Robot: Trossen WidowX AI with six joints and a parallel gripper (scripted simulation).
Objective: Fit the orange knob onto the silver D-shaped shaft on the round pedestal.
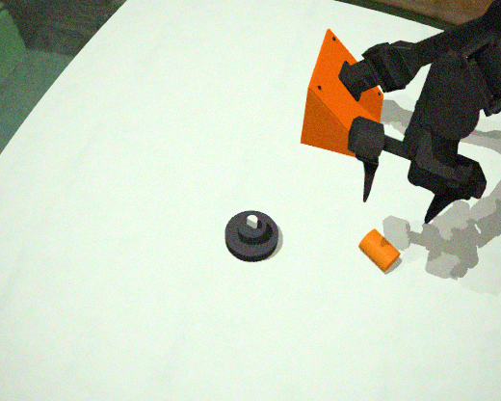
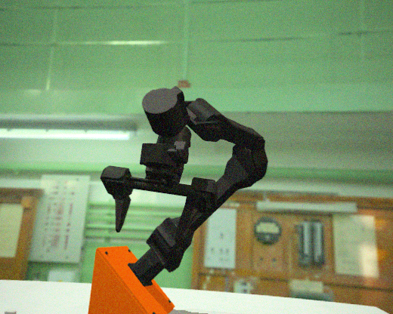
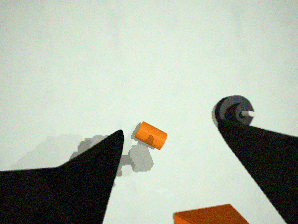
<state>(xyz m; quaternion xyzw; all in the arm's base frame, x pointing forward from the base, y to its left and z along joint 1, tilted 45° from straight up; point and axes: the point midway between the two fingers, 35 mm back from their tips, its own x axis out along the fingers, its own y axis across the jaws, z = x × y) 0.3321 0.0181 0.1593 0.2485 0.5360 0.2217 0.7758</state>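
The orange knob is 150 mm below my gripper tip, 30 mm behind it and 20 mm to the left of it. Round my gripper tip: round pedestal (190 mm to the right, 140 mm below, 10 mm ahead).
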